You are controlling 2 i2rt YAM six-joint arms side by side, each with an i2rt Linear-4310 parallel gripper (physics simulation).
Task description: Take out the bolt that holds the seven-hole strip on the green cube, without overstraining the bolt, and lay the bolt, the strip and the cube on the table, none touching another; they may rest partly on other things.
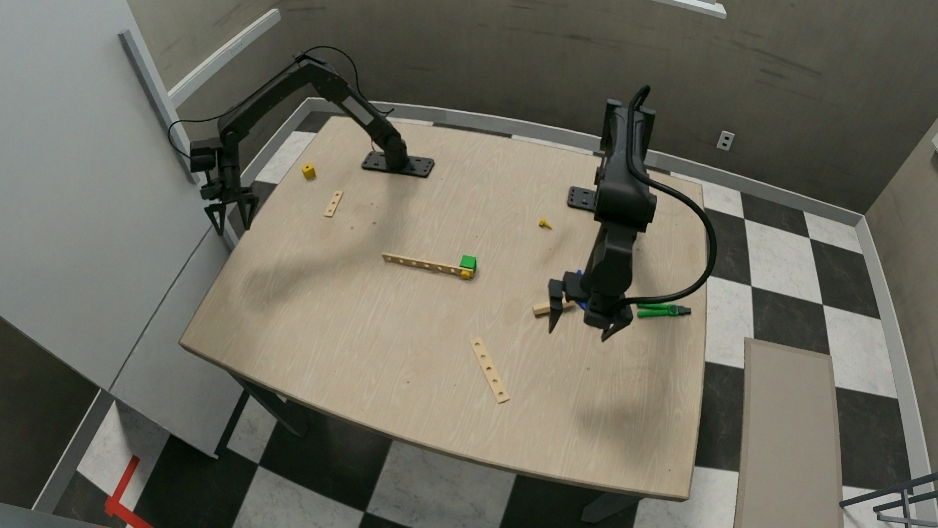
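The wooden seven-hole strip (420, 264) stands on its edge near the table's middle. Its right end is against the green cube (468, 262). The yellow head of the bolt (466, 274) shows on the near side of that end; its shaft is hidden. My left gripper (577, 331) is open, above the table at the right, in front of a wooden block and a blue thing, well to the right of the cube. My right gripper (227, 226) is open, high at the table's left edge, far from the strip. Neither gripper touches the strip, bolt or cube.
A five-hole strip (489, 370) lies toward the front, a short strip (333, 203) and a yellow cube (308, 171) at the back left. A loose yellow bolt (544, 224) lies right of the middle. A wooden block (541, 308) and green pliers (659, 310) lie at the right.
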